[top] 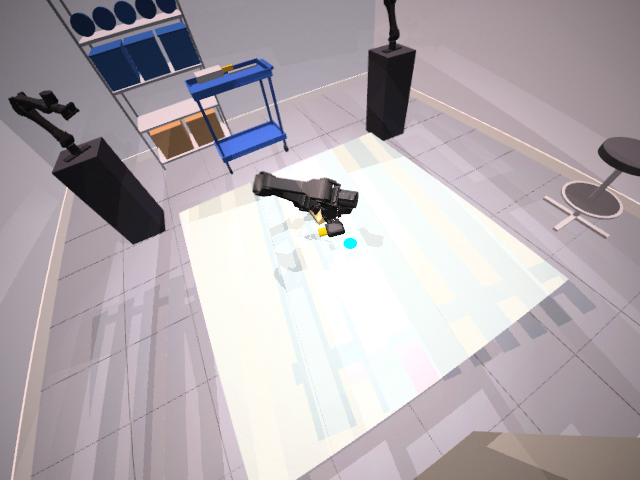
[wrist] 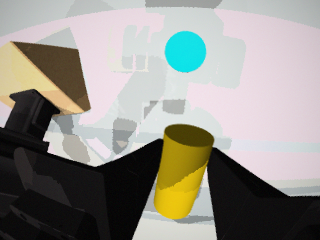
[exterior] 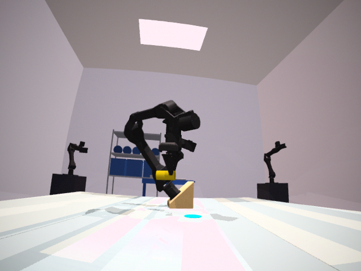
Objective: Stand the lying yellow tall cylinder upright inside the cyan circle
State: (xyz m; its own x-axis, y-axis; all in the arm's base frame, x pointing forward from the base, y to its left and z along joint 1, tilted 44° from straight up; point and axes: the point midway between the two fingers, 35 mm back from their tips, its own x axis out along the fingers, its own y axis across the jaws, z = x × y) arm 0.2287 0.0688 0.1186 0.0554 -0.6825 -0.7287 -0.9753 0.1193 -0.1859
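Right now the cyan circle is 1 cm ahead of my gripper tip, 8 cm to the left of it and 14 cm below it. Also, from my gripper tip: yellow tall cylinder 2 cm to the right.
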